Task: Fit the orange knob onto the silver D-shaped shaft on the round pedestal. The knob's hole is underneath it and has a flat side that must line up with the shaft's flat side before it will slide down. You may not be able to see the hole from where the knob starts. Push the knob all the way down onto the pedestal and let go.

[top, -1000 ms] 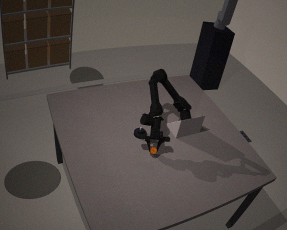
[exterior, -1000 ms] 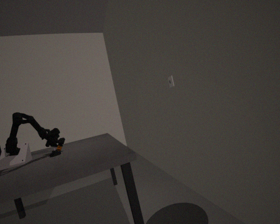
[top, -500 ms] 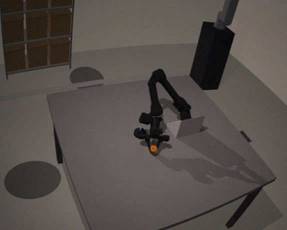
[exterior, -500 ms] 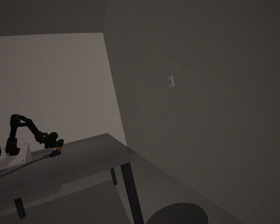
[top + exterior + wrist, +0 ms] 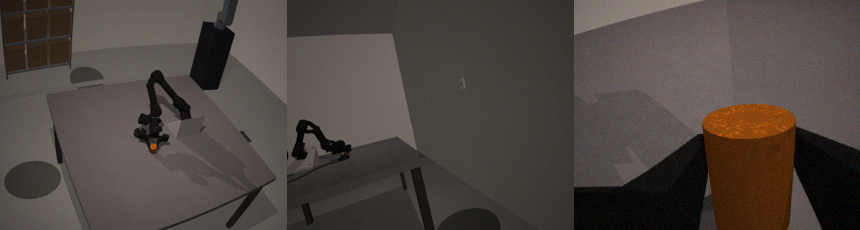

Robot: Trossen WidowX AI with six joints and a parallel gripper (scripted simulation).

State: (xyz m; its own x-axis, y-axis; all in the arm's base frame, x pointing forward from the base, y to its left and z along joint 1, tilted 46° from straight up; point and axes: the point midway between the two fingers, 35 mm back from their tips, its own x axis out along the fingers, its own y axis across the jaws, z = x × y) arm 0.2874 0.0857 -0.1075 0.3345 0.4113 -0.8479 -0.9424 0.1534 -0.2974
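The orange knob is 1 cm to the right of my gripper tip. Also, from my gripper tip: round black pedestal (18 cm to the right, 2 cm below, 2 cm ahead).
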